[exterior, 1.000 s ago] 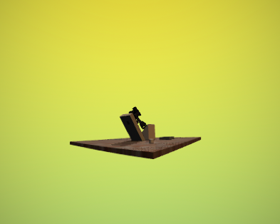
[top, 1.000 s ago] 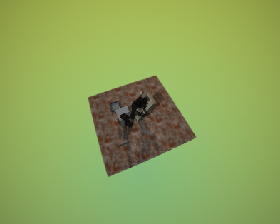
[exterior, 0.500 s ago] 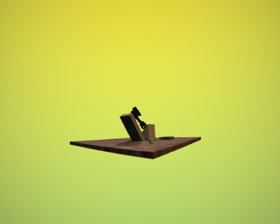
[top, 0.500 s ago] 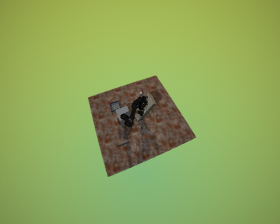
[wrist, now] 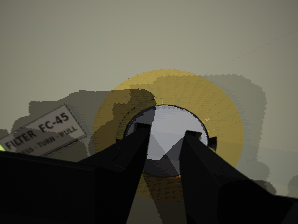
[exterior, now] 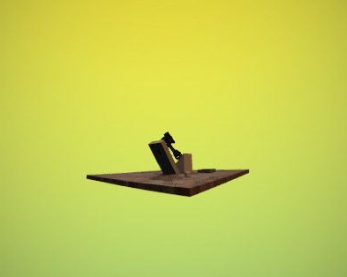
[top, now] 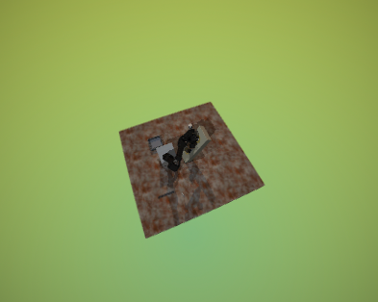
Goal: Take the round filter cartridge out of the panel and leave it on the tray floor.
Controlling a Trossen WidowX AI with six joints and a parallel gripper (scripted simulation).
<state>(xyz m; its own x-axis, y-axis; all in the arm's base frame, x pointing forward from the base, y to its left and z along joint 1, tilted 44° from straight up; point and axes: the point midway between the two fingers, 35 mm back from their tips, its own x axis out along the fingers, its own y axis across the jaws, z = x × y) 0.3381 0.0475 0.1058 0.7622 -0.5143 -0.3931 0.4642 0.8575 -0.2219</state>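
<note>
The service panel lies 8 cm below my gripper tip and 4 cm behind it. The rest, counted from my gripper tip: round filter cartridge: 1 cm below, 1 cm ahead; grey tray: 38 cm behind, 33 cm to the left, 24 cm below.
</note>
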